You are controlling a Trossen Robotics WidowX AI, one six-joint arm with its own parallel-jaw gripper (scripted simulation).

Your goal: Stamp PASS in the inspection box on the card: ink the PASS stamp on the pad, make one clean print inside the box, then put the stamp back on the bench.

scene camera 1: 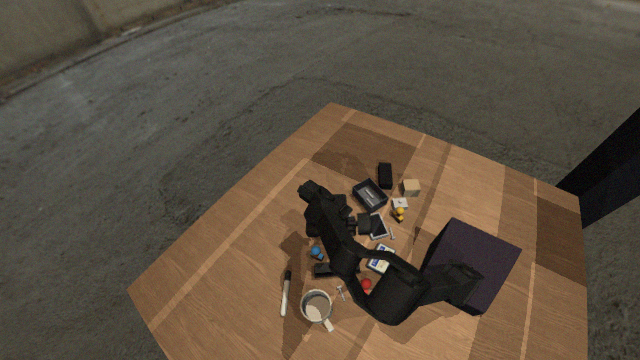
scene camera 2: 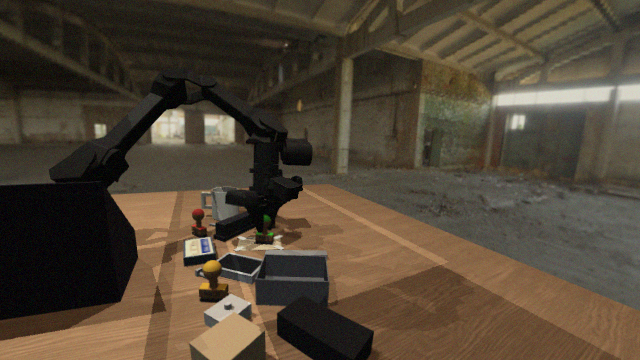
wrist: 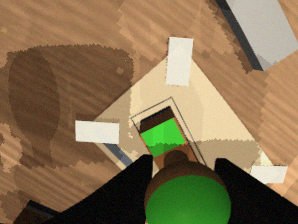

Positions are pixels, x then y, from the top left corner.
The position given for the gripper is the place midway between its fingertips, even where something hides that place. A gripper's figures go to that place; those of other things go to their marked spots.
Labels:
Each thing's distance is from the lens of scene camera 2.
gripper (scene camera 2: 264, 231): 0.59 m
grey box (scene camera 2: 281, 279): 0.47 m
mug (scene camera 2: 220, 211): 0.75 m
blue-and-white box (scene camera 2: 201, 250): 0.56 m
The marked spots on the mug and the blue-and-white box are 0.22 m apart.

